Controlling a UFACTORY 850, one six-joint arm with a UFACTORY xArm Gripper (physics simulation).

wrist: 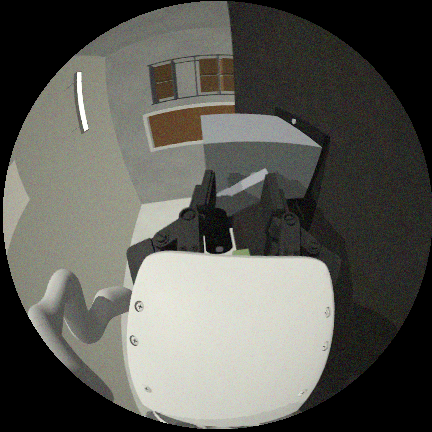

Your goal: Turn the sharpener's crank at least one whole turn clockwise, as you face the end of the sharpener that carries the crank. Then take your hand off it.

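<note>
The sharpener (217, 227) is a small black cylinder with a grey spot on its near end, low in the wrist view just beyond the white housing. Its crank does not show clearly; it may be hidden behind the dark left finger or lost against it. My gripper (239, 183) is part-way open, with a wide gap between its two black fingers and neither seen pressing on a thing from both sides. The sharpener's body shows in the left part of that gap, close by the left finger, with more room to the right finger.
A large grey box (260, 155) stands beyond the fingers, with a pale slanted bar (250, 179) before it. A green block (241, 252) shows partly above the white housing. A dark wall (375, 165) fills the right side. A pale curved arm shape (65, 295) shows at the lower left.
</note>
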